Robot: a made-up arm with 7 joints.
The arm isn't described. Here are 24 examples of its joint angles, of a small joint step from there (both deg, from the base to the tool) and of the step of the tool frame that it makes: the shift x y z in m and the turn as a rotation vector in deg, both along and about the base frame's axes.
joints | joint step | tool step
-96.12 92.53 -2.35 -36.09 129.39 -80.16 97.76 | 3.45 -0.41 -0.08 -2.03 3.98 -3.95 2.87 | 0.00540 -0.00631 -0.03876 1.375 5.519 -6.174
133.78 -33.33 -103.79 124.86 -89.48 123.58 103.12 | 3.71 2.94 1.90 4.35 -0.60 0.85 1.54 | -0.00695 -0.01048 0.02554 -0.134 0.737 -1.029
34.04 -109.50 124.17 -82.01 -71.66 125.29 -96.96 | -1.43 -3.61 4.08 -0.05 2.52 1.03 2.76 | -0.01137 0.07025 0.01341 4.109 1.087 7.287
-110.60 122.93 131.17 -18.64 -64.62 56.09 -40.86 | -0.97 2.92 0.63 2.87 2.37 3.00 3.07 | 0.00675 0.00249 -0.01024 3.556 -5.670 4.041
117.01 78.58 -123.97 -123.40 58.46 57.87 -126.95 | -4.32 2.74 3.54 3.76 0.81 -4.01 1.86 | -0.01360 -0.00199 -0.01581 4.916 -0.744 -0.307
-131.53 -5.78 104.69 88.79 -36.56 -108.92 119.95 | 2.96 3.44 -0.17 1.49 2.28 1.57 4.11 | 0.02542 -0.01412 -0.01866 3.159 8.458 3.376
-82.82 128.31 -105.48 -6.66 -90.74 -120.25 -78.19 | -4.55 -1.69 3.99 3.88 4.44 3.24 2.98 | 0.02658 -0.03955 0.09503 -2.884 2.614 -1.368
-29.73 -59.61 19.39 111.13 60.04 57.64 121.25 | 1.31 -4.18 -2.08 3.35 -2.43 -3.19 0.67 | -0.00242 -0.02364 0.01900 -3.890 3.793 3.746
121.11 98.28 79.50 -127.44 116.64 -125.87 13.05 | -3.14 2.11 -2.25 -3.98 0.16 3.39 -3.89 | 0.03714 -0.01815 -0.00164 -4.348 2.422 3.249
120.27 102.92 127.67 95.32 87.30 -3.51 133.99 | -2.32 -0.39 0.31 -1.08 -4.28 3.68 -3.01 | -0.00194 0.00301 0.02817 6.113 -6.459 -4.766
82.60 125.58 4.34 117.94 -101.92 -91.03 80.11 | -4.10 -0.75 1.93 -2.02 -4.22 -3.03 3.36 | -0.00717 -0.03231 -0.00608 4.821 -3.875 5.205
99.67 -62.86 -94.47 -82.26 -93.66 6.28 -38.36 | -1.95 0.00 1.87 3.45 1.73 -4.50 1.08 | 0.02070 0.02915 -0.00868 4.542 -0.359 -5.872
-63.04 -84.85 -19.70 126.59 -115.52 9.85 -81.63 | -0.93 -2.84 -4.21 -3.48 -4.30 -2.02 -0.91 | -0.03782 0.01834 0.00323 -0.410 -4.999 3.464
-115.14 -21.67 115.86 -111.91 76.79 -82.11 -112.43 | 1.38 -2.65 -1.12 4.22 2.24 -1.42 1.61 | 0.06424 0.01072 -0.02989 -3.125 3.072 -3.236
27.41 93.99 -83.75 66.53 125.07 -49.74 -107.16 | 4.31 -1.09 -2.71 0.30 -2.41 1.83 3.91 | -0.00628 -0.00683 0.00688 1.854 4.343 -3.144
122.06 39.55 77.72 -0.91 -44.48 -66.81 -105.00 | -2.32 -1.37 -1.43 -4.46 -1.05 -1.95 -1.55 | -0.04960 0.01218 0.01557 3.477 -5.249 5.393
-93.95 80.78 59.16 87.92 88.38 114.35 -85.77 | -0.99 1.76 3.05 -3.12 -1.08 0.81 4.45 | 0.01506 0.02041 -0.01151 -4.311 -1.767 0.386
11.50 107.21 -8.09 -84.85 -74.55 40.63 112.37 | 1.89 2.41 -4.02 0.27 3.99 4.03 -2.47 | -0.03041 -0.02671 -0.00539 -5.447 0.870 -3.481
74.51 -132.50 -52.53 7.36 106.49 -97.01 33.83 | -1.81 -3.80 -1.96 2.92 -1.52 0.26 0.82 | -0.01313 -0.03717 0.01089 1.679 0.483 1.794
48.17 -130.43 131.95 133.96 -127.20 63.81 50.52 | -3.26 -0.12 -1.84 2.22 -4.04 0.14 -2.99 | -0.01077 -0.02015 -0.04324 0.288 -7.051 4.558
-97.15 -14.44 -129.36 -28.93 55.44 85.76 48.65 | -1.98 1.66 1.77 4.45 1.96 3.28 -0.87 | -0.02549 -0.03290 0.05559 -3.443 -6.890 -3.094
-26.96 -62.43 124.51 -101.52 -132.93 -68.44 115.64 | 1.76 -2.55 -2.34 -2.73 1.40 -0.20 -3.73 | -0.02294 0.01454 -0.02087 5.008 -0.017 2.107
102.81 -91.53 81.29 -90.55 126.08 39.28 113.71 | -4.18 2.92 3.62 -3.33 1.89 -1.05 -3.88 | -0.01632 0.01231 -0.05136 -1.249 -2.402 -4.733
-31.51 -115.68 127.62 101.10 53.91 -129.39 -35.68 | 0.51 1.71 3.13 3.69 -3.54 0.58 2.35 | -0.01674 0.05811 0.01142 -6.114 -0.664 3.261
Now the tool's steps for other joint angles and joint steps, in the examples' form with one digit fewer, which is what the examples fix.
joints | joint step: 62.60 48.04 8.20 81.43 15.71 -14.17 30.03 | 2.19 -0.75 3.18 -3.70 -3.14 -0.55 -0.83
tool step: -0.0388 0.0041 0.0365 5.77 5.58 5.82
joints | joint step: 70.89 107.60 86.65 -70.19 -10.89 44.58 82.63 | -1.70 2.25 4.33 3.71 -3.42 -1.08 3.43
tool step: 0.0020 0.0252 -0.0136 0.90 -3.92 -1.23
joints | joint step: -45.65 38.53 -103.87 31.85 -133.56 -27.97 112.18 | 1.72 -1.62 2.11 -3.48 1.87 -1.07 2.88
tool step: 0.0442 0.0070 0.0160 -1.71 5.71 0.27
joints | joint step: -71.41 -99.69 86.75 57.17 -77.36 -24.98 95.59 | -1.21 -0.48 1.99 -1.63 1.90 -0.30 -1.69
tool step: 0.0035 -0.0024 0.0140 -1.40 -0.58 2.91
